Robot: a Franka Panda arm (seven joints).
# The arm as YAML. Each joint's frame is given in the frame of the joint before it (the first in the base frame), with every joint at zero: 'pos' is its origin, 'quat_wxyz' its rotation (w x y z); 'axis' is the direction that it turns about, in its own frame. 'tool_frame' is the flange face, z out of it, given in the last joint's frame.
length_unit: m
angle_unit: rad
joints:
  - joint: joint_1
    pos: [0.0, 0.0, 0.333]
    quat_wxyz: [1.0, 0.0, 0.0, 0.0]
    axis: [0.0, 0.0, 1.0]
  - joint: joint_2
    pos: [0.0, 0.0, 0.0]
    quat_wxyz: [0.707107, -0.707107, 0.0, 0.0]
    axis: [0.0, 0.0, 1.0]
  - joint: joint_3
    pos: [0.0, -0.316, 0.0]
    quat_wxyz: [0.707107, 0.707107, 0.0, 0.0]
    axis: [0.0, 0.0, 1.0]
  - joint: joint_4
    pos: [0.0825, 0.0, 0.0]
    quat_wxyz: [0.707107, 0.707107, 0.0, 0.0]
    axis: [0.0, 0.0, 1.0]
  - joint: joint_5
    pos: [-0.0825, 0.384, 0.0]
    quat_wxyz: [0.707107, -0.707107, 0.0, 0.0]
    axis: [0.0, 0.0, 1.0]
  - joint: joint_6
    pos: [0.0, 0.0, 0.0]
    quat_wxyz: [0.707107, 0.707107, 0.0, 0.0]
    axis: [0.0, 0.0, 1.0]
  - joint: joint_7
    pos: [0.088, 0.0, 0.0]
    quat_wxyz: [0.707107, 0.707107, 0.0, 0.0]
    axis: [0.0, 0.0, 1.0]
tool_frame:
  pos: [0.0, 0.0, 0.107]
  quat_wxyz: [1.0, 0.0, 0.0, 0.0]
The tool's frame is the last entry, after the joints.
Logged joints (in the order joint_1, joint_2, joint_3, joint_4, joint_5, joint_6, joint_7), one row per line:
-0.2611, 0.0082, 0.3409, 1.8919, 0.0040, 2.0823, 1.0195
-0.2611, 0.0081, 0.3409, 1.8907, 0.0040, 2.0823, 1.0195
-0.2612, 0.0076, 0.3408, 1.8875, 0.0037, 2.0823, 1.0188
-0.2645, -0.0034, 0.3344, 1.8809, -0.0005, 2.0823, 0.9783
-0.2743, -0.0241, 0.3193, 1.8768, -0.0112, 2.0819, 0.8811
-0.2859, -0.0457, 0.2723, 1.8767, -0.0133, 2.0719, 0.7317
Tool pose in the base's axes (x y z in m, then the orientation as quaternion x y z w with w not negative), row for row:
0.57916, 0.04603, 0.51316, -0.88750, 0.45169, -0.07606, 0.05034
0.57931, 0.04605, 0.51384, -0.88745, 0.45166, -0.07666, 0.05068
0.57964, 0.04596, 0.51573, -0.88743, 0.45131, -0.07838, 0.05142
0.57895, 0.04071, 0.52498, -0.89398, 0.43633, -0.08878, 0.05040
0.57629, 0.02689, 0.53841, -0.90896, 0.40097, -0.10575, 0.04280
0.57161, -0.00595, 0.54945, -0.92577, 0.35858, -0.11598, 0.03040
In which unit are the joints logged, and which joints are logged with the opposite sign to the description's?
The joints are logged in radians. Opposite sign: joint_4.
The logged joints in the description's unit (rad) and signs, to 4 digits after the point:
-0.2611, 0.0082, 0.3409, -1.8919, 0.0040, 2.0823, 1.0195
-0.2611, 0.0081, 0.3409, -1.8907, 0.0040, 2.0823, 1.0195
-0.2612, 0.0076, 0.3408, -1.8875, 0.0037, 2.0823, 1.0188
-0.2645, -0.0034, 0.3344, -1.8809, -0.0005, 2.0823, 0.9783
-0.2743, -0.0241, 0.3193, -1.8768, -0.0112, 2.0819, 0.8811
-0.2859, -0.0457, 0.2723, -1.8767, -0.0133, 2.0719, 0.7317

